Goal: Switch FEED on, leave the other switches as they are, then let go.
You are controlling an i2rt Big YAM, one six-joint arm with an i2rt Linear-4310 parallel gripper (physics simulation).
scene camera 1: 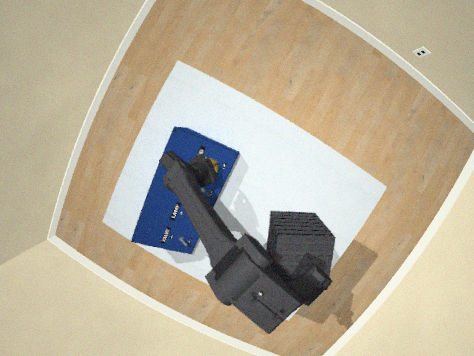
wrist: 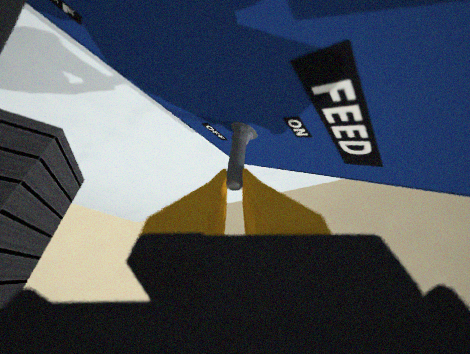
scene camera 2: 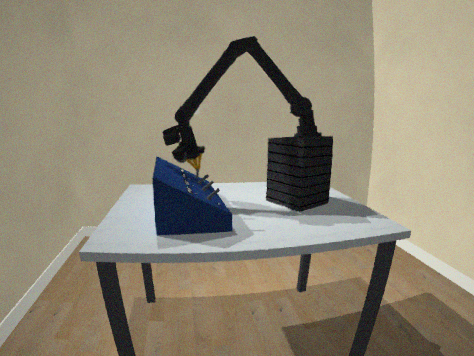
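Pixels of known places: gripper, fingertip midpoint: (scene camera 1: 216,164) (wrist: 234,176) (scene camera 2: 198,169); arm's base, link origin: (scene camera 1: 306,271) (scene camera 2: 307,136).
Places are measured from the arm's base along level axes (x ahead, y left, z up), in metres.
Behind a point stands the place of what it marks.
Observation:
The blue switch box (scene camera 1: 154,220) {x 0.567, y 0.175, z -0.135 m} (scene camera 2: 187,207) {x 0.510, y 0.297, z -0.203 m} (wrist: 415,95) {x 0.552, y -0.117, z -0.156 m} stands on the table with its sloped face up. The FEED label (wrist: 345,120) {x 0.531, y -0.129, z -0.166 m} shows in the wrist view, with the ON mark (wrist: 297,127) {x 0.508, y -0.134, z -0.178 m} nearer to it and the OFF mark (wrist: 215,131) {x 0.434, y -0.139, z -0.217 m} on the other side. The grey FEED lever (wrist: 238,155) {x 0.466, y -0.134, z -0.174 m} sticks out between these marks; its tip leans slightly to the OFF side in the picture. My gripper (scene camera 1: 214,166) {x 0.459, y -0.141, z -0.162 m} (scene camera 2: 198,168) {x 0.459, y -0.141, z -0.162 m} (wrist: 234,176) {x 0.459, y -0.141, z -0.162 m} is shut on this lever, one yellow finger on each side. In scene camera 1 the arm hides much of it.
The LAMP label (scene camera 1: 175,211) {x 0.512, y 0.107, z -0.166 m} and VALVE label (scene camera 1: 166,235) {x 0.500, y 0.225, z -0.168 m} are farther along the box. A grey lever (scene camera 1: 185,241) {x 0.416, y 0.212, z -0.175 m} stands beside VALVE. Other levers stick out close to my fingers in scene camera 2. The arm's dark ribbed base block (scene camera 1: 300,240) {x 0.085, y -0.084, z -0.014 m} (scene camera 2: 298,175) {x 0.078, y 0.105, z -0.148 m} (wrist: 30,200) {x 0.121, y -0.081, z -0.184 m} stands on the white table (scene camera 2: 250,245) {x 0.331, y 0.400, z -0.294 m}.

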